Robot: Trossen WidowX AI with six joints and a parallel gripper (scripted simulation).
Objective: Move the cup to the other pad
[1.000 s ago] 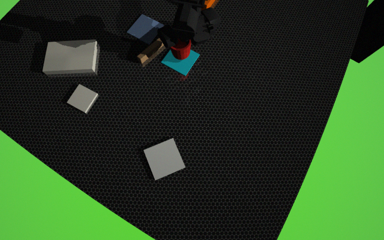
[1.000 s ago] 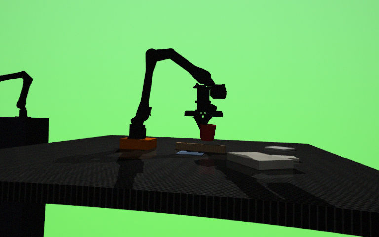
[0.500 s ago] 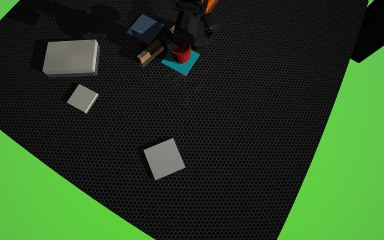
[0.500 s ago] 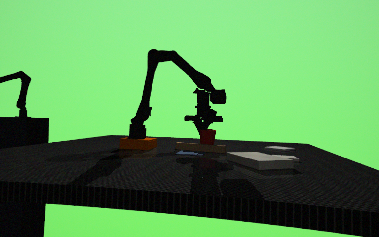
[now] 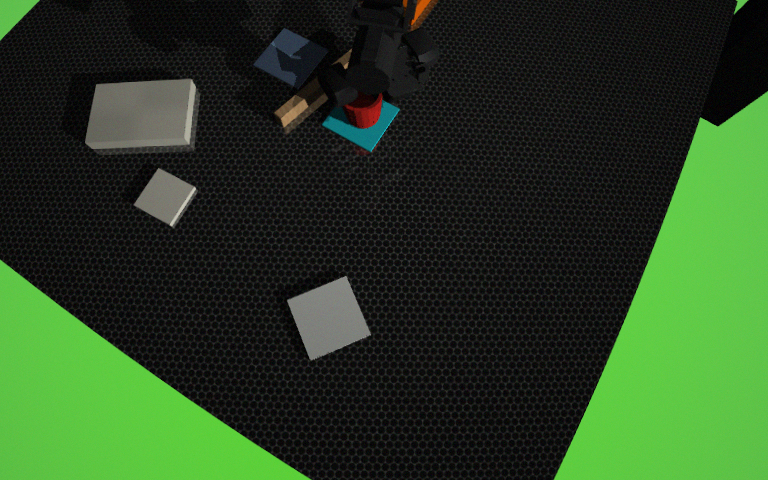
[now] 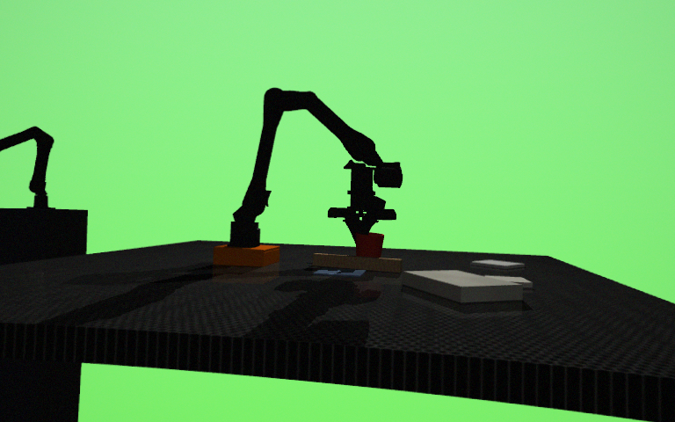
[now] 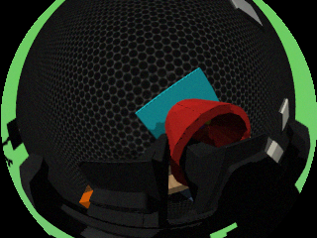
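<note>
Right now my gripper tip is 30 mm short of the red cup and 20 mm to the left of it. The rest, counted from my gripper tip: pale blue pad 200 mm to the right, 50 mm below, 20 mm behind; wooden bar 110 mm to the right, 40 mm below; teal pad 50 mm below, 30 mm ahead, 20 mm to the right.
</note>
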